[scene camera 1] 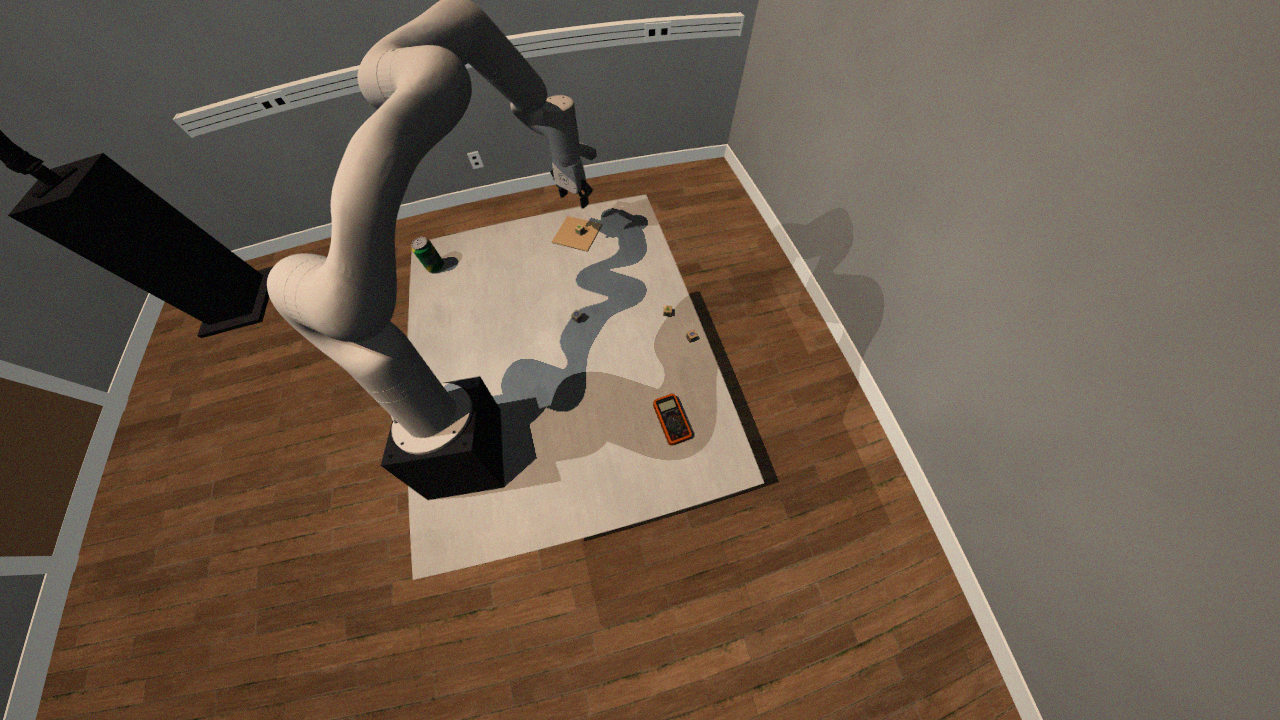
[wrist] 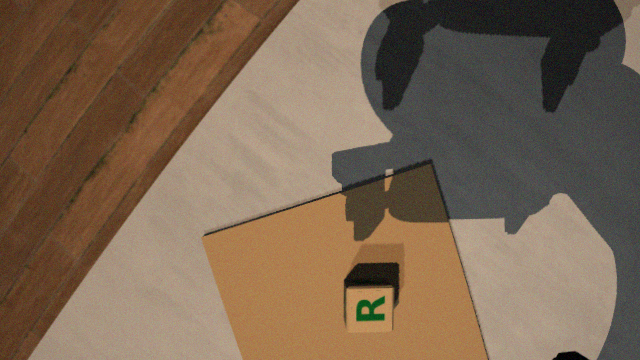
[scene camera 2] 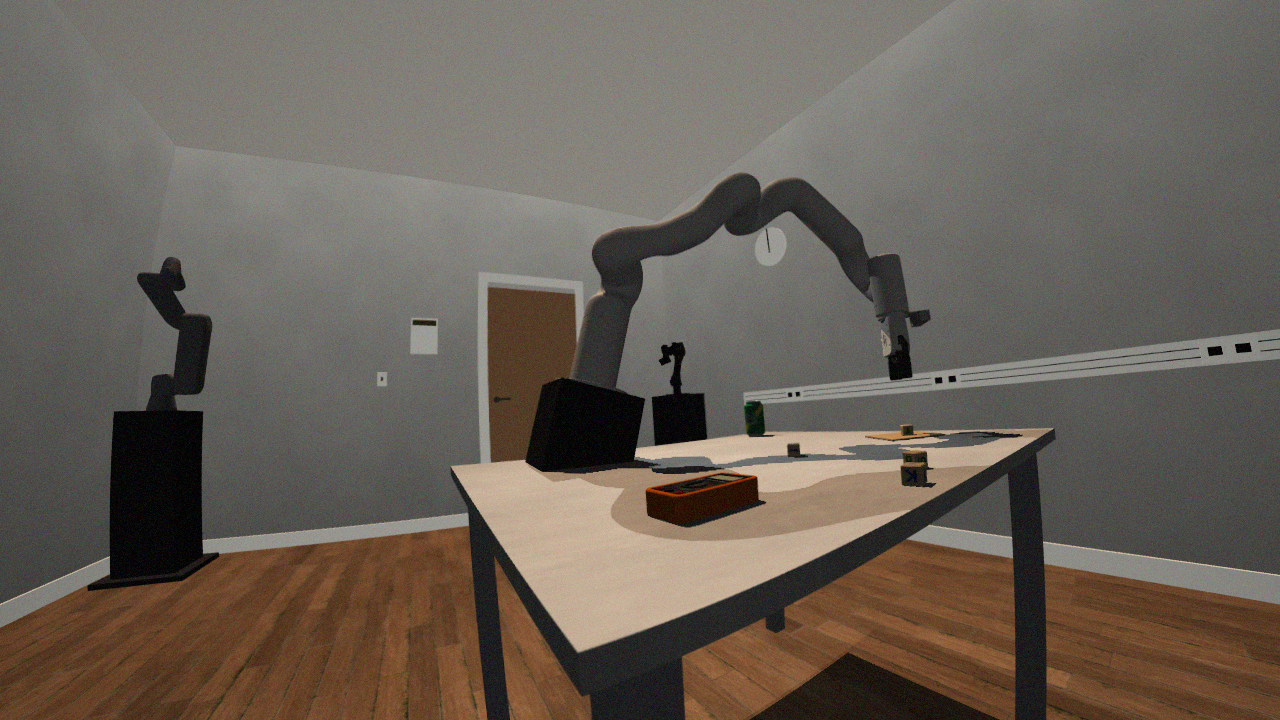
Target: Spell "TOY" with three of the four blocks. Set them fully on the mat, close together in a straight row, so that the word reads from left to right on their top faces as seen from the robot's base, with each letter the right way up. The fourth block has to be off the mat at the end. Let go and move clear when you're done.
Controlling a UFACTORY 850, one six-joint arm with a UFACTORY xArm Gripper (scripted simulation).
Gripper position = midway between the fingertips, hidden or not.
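Scene camera 2 shows my gripper (scene camera 2: 900,379). Scene camera 1 shows a green soda can (scene camera 1: 424,250), a tan square mat (scene camera 1: 566,236) and my gripper (scene camera 1: 574,201). The wrist view shows the tan square mat (wrist: 281,278). The green soda can is out of frame in the wrist view.
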